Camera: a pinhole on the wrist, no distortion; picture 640 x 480 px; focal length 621.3 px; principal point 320.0 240.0 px. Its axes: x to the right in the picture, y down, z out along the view. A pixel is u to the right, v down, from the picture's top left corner.
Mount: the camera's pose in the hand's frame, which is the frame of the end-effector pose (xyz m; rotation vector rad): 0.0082 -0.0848 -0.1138 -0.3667 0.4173 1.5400
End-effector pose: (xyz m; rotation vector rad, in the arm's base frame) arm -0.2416 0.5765 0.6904 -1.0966 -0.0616 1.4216
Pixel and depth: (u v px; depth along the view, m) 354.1 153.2 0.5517
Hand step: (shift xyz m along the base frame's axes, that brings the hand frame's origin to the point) -0.3506 0.2333 0.0058
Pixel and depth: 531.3 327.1 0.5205
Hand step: -0.4133 0.0340 -0.0311
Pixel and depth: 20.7 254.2 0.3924
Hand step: -0.1508 0.2050 0.2063
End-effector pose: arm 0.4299 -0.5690 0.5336 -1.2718 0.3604 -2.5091
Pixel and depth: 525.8 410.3 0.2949
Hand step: 0.1405 -0.1154 -0.0405
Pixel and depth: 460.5 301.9 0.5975
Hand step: 0.3521 -0.3115 0.0605
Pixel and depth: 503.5 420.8 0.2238
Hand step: 0.0842 -0.0596 -0.0358
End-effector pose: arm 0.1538 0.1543 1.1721 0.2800 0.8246 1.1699
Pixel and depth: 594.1 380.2 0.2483
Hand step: -0.0602 0.0256 0.1317
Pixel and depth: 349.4 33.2 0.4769
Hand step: 0.1136 0.2872 0.2172
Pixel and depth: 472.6 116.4 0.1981
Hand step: -0.0045 0.0756 0.0330
